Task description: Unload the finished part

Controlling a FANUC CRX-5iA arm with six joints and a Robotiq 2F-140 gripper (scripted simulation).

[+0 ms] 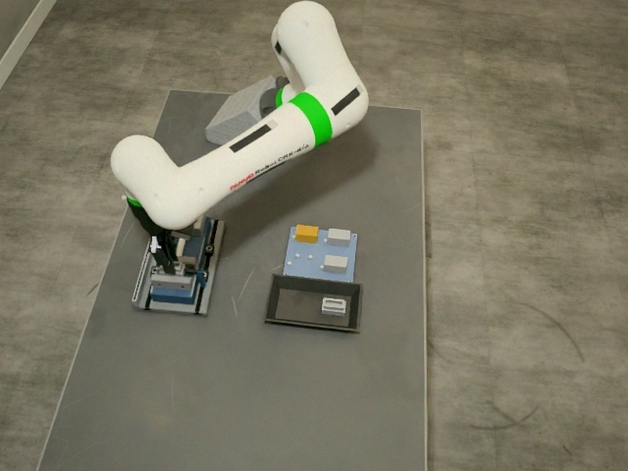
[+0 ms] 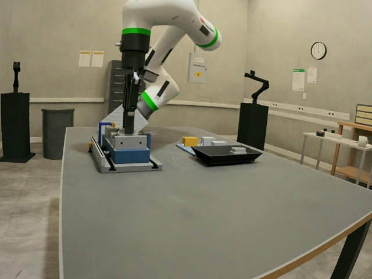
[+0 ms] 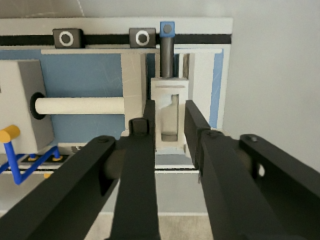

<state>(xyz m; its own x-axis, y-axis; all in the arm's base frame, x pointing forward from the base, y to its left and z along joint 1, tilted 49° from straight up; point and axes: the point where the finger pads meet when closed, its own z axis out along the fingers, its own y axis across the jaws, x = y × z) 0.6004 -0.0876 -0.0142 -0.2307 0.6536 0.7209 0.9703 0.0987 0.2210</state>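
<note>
Right now the pocketed block is 4 cm below my hand. The rest, counted from my hand: orange block (26 cm behind, 28 cm to the left, 11 cm below); light blue plate (22 cm behind, 33 cm to the left, 13 cm below); screw rod (8 cm behind, 2 cm to the right, 6 cm below).
</note>
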